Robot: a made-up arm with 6 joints. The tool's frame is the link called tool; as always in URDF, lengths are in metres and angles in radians. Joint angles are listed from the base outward. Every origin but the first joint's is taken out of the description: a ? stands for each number. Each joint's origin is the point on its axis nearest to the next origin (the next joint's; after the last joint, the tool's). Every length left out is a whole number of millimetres.
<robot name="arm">
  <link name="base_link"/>
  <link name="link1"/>
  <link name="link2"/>
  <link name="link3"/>
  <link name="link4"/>
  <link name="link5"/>
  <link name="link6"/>
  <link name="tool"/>
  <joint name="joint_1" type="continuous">
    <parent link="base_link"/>
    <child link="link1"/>
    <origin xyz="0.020 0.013 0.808"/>
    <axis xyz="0 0 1"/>
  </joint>
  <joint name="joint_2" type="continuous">
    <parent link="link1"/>
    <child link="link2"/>
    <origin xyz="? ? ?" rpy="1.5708 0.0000 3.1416"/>
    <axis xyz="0 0 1"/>
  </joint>
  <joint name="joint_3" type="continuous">
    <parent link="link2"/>
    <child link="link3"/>
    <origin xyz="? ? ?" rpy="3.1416 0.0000 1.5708"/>
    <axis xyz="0 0 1"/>
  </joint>
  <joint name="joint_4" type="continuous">
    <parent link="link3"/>
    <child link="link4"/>
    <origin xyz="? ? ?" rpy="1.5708 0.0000 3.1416"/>
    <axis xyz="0 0 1"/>
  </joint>
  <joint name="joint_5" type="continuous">
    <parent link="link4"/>
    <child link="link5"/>
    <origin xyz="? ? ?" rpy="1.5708 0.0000 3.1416"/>
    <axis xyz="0 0 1"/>
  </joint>
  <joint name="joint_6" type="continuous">
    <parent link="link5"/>
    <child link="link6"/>
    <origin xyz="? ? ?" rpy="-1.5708 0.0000 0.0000"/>
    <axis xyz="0 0 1"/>
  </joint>
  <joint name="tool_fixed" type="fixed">
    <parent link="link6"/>
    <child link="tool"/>
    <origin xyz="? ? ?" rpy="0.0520 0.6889 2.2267"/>
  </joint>
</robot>
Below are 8 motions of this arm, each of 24 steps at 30 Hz.
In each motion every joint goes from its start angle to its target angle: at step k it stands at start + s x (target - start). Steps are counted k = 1, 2, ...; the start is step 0. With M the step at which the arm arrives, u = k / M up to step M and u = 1 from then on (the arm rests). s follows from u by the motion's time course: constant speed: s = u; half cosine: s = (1 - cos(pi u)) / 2; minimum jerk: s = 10 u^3 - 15 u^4 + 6 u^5.
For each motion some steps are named. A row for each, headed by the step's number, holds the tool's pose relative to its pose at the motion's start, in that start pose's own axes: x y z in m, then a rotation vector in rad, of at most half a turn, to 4 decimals.
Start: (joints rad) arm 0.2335 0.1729 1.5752 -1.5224 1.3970 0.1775
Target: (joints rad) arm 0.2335 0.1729 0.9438 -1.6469 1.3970 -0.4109
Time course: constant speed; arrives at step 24
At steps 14, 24:
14: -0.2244 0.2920 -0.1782 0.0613 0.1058 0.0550
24: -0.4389 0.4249 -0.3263 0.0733 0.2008 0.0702

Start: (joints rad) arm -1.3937 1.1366 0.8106 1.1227 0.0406 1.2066
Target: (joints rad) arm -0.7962 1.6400 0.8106 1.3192 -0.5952 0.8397
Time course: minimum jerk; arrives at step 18
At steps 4, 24:
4: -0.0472 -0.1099 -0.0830 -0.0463 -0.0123 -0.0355
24: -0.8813 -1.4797 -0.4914 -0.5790 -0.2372 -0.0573

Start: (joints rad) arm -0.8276 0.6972 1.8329 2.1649 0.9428 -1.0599
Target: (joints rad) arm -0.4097 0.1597 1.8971 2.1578 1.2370 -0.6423
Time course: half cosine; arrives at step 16
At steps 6, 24:
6: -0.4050 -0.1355 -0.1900 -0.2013 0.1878 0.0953
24: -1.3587 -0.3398 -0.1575 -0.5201 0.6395 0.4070

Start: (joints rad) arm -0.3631 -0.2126 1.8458 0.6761 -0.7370 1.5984
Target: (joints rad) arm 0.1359 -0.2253 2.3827 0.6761 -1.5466 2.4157
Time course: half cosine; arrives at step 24
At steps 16, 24:
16: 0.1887 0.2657 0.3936 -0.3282 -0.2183 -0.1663
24: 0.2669 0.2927 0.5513 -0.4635 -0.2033 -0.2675

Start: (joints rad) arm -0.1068 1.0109 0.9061 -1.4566 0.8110 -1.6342
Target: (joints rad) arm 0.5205 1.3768 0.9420 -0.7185 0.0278 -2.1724
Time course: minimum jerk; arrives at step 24
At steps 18, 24:
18: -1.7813 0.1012 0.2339 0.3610 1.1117 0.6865
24: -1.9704 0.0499 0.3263 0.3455 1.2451 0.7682

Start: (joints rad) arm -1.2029 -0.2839 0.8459 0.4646 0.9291 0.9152
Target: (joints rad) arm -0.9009 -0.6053 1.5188 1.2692 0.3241 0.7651
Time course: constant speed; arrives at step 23
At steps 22, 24:
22: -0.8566 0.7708 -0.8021 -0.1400 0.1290 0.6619
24: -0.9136 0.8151 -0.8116 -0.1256 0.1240 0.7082

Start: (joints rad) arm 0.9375 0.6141 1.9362 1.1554 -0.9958 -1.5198
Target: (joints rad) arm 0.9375 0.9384 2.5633 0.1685 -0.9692 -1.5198
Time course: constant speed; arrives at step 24
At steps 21, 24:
21: -0.1009 0.2094 0.1457 0.6454 -0.5854 -0.2496
24: -0.1350 0.2339 0.1706 0.7264 -0.6825 -0.2800

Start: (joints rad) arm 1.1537 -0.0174 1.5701 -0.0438 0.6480 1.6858
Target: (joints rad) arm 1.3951 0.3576 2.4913 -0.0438 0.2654 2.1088
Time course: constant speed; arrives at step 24
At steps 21, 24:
21: -0.2171 0.1691 0.0553 0.0173 -0.0032 0.2775
24: -0.2713 0.2015 0.0784 0.0190 -0.0106 0.3192

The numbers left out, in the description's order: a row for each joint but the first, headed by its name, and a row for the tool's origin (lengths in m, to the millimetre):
joint_2: 0.246 0.014 0.000
joint_3: 0.027 1.298 0.000
joint_4: 0.170 -0.992 0.000
joint_5: 0.002 -0.016 0.000
joint_6: -0.023 -0.238 0.000
tool: -0.024 0.017 0.000

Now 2 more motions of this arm.
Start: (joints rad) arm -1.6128 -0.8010 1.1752 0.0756 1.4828 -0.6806
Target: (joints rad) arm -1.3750 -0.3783 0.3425 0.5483 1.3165 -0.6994
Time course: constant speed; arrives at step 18
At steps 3, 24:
3: -0.2035 0.1390 0.2239 0.1908 -0.0279 0.1442
24: -0.9157 -0.0108 1.5923 1.3054 -0.1650 0.5336

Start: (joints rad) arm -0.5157 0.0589 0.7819 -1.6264 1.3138 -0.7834
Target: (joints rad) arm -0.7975 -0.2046 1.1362 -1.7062 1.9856 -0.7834
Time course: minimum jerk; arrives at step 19
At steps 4, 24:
4: 0.0556 -0.0318 0.0386 -0.0164 -0.0271 -0.0626
24: 0.4727 -0.5850 0.7250 -0.1377 -0.2636 -0.9434

